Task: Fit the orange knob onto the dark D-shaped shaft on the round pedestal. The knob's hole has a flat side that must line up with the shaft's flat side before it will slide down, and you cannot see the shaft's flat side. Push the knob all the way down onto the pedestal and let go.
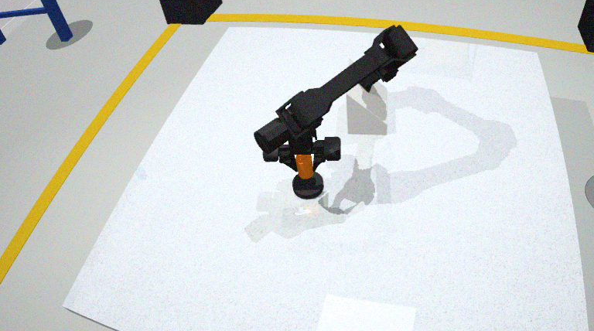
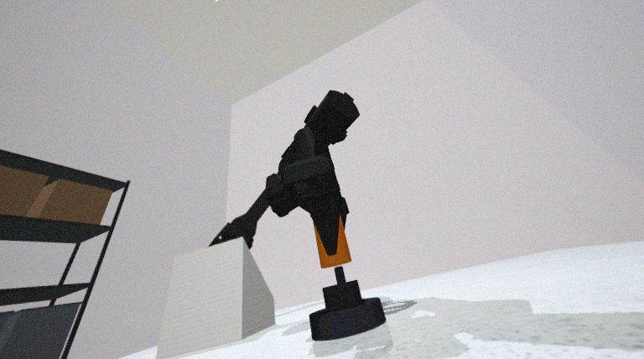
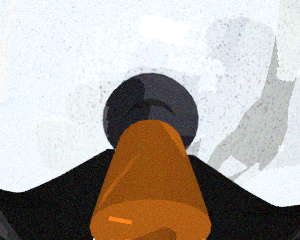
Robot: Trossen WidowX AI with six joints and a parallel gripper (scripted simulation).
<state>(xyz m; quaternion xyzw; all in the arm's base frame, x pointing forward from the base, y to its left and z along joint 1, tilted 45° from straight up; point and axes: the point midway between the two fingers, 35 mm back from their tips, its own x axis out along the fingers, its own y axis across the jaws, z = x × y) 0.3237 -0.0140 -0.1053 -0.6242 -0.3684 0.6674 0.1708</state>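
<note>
My gripper tip is now 20 mm below the orange knob. Round my gripper tip: round pedestal 40 mm below.
</note>
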